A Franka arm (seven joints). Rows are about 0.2 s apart.
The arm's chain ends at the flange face. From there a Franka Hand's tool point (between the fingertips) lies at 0.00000 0.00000 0.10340 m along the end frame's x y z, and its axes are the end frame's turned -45 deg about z.
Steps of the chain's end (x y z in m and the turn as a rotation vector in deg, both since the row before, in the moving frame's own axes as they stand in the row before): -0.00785, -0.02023, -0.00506, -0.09, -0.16, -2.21; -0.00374, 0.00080, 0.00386, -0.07, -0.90, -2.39; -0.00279, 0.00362, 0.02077, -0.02, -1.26, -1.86; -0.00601, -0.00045, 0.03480, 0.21, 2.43, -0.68; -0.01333, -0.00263, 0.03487, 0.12, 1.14, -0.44
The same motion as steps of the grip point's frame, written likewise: 0.00843, -0.01994, -0.00506, 0.05, -0.18, -2.21; -0.00447, -0.00311, 0.00385, 0.59, -0.69, -2.39; -0.00619, -0.00097, 0.02074, 0.88, -0.91, -1.86; -0.00055, -0.00176, 0.03471, -1.57, 1.87, -0.68; -0.00595, -0.00999, 0.03485, -0.72, 0.89, -0.44
